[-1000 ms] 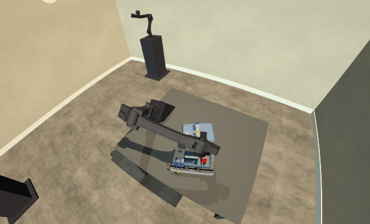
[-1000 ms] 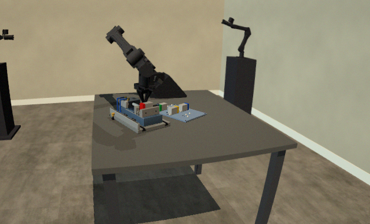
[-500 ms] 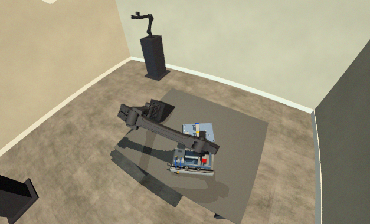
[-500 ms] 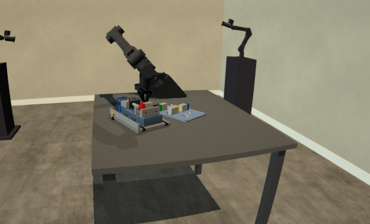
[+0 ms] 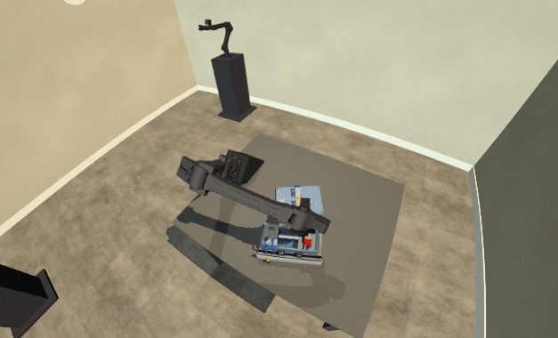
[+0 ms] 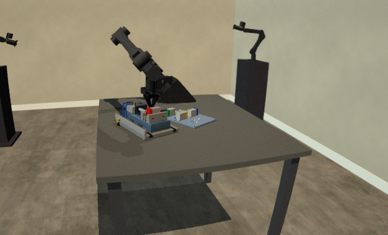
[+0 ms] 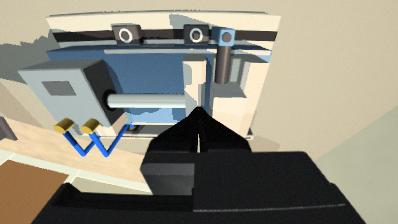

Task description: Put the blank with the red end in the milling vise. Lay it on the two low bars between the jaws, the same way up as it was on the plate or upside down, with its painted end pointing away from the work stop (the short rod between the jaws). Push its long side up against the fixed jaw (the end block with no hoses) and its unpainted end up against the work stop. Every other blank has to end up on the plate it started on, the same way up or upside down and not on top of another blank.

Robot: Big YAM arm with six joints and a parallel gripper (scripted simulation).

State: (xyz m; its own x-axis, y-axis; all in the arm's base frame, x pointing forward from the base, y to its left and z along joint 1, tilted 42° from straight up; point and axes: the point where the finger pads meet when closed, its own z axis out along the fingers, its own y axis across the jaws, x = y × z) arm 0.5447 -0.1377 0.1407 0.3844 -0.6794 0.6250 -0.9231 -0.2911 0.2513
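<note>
My hand is 30 mm short of the grey bar with red end, 10 mm to the right of it and 10 mm above it. Round my hand: fixed jaw: 50 mm ahead, 20 mm to the left, 30 mm below; moving jaw: 30 mm below; work stop rod: 50 mm to the left, 20 mm below.
</note>
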